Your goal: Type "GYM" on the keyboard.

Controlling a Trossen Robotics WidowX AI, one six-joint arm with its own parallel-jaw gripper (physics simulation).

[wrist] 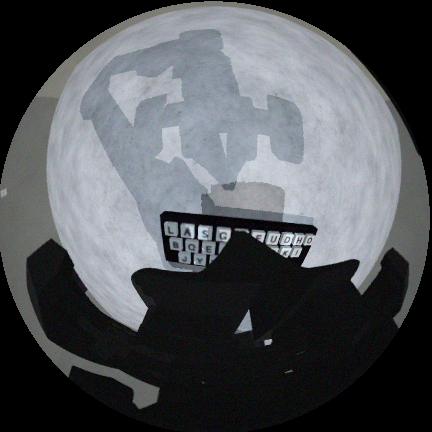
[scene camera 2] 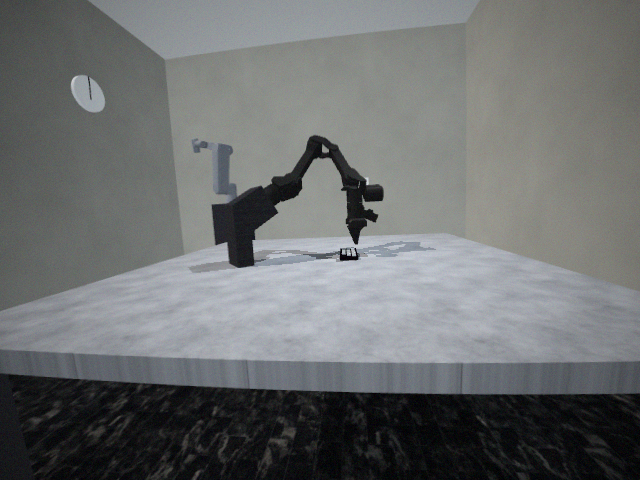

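A small black keyboard with white letter keys lies on the table. In the wrist view the G key shows in the top row, just left of the fingertips, and the Y key in the lowest row. The M key does not show; the fingers cover the middle of the keyboard. My gripper is shut and empty, pointing down. In the scene view its tip is a little above the keyboard, apart from it.
The light marbled table bears the black arm base to the left of the keyboard. The arm's shadow falls on the table around the keyboard. A pale grey arm shows behind the base. A round clock hangs on the left wall.
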